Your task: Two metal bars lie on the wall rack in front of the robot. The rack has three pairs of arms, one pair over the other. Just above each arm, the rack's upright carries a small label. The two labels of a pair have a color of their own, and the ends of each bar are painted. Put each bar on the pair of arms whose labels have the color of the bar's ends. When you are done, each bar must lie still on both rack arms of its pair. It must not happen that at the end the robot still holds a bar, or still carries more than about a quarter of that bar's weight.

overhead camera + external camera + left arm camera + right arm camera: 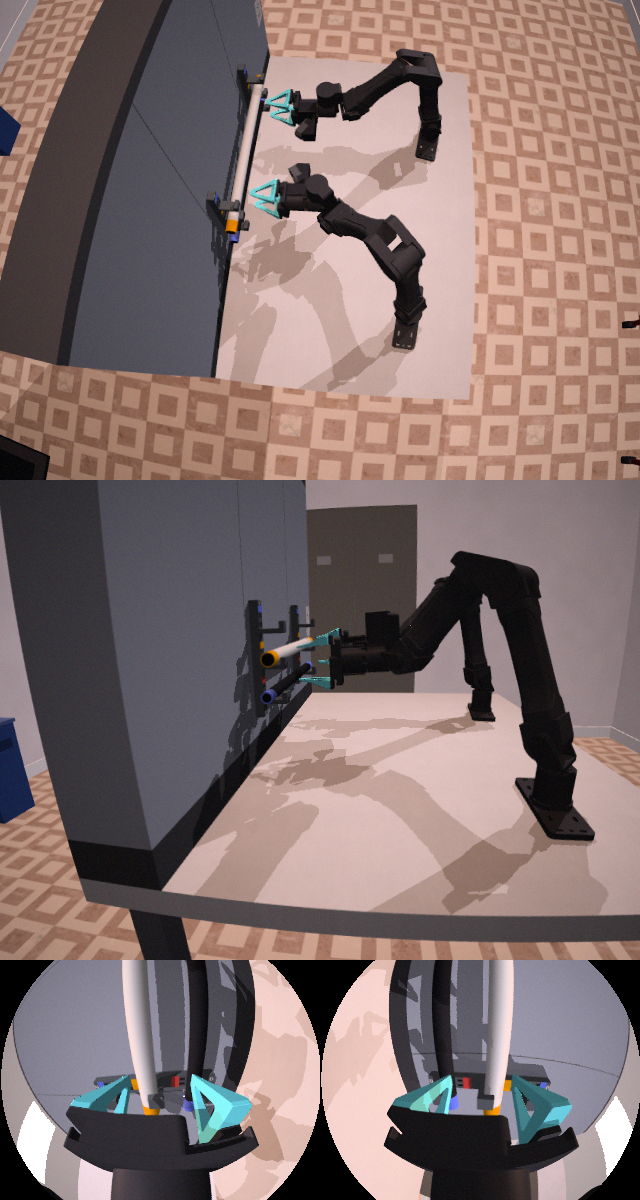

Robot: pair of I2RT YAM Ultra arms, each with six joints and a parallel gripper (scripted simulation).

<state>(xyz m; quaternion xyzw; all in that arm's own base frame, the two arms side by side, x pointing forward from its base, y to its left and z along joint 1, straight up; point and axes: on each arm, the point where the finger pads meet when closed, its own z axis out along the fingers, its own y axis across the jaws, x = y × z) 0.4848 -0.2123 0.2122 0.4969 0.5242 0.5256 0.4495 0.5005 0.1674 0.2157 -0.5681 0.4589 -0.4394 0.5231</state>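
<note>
Right now my right hand is 40 mm short of the dark metal bar, 160 mm to the right of it and 60 mm above it. From my right hand the other things lie so: pale metal bar 40 mm ahead, 160 mm to the left, 20 mm above; tall grey wall panel 140 mm ahead, 210 mm to the left, 210 mm above.
</note>
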